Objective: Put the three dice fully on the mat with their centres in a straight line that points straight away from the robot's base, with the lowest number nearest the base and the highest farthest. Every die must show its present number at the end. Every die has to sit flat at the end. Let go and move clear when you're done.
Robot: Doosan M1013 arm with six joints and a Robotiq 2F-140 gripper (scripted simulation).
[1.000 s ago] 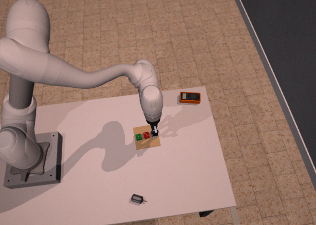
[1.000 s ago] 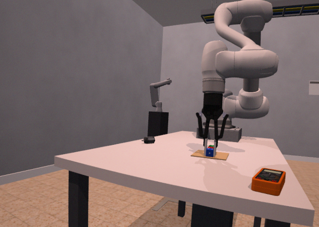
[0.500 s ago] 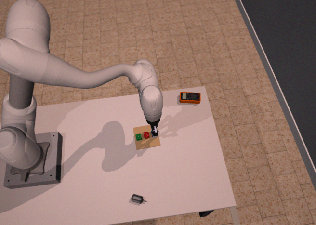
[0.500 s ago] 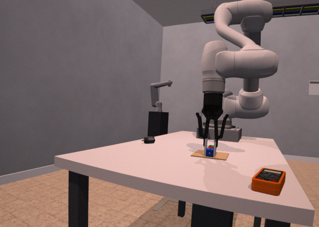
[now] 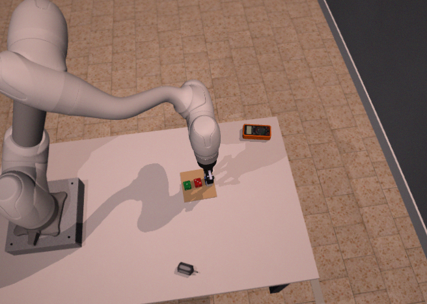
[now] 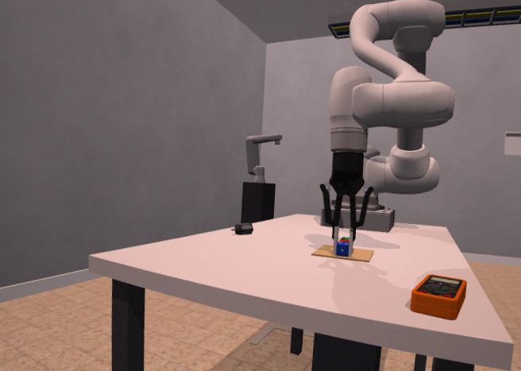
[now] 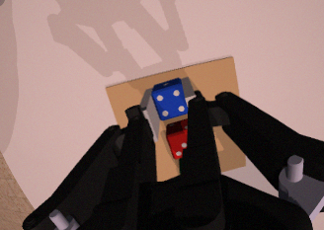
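Now: the blue die 20 mm below my hand. The rest, counted from my hand: red die: 40 mm behind, 20 mm below, 10 mm to the right; green die: 90 mm behind, 20 mm to the right, 20 mm below; tan mat: 40 mm below, 40 mm behind, 10 mm to the right.
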